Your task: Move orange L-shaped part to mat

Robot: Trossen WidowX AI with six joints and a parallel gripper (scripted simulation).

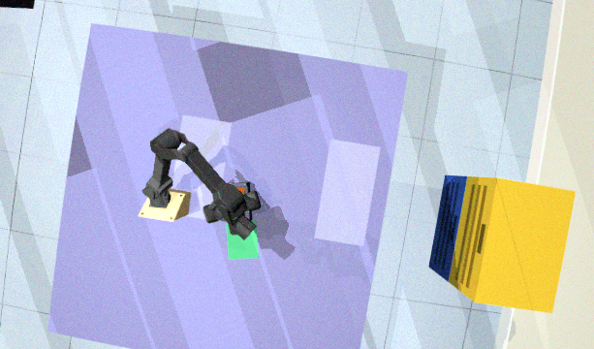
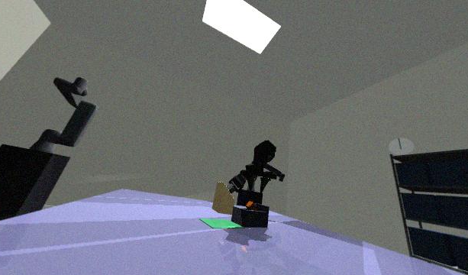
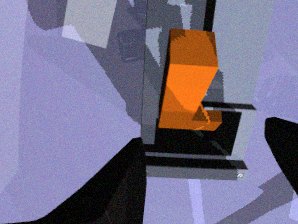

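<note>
The orange L-shaped part lies 20 mm behind my gripper tip, 20 mm to the left of it and 100 mm below it. Also, from my gripper tip: green mat 10 mm ahead, 160 mm to the right, 160 mm below.
</note>
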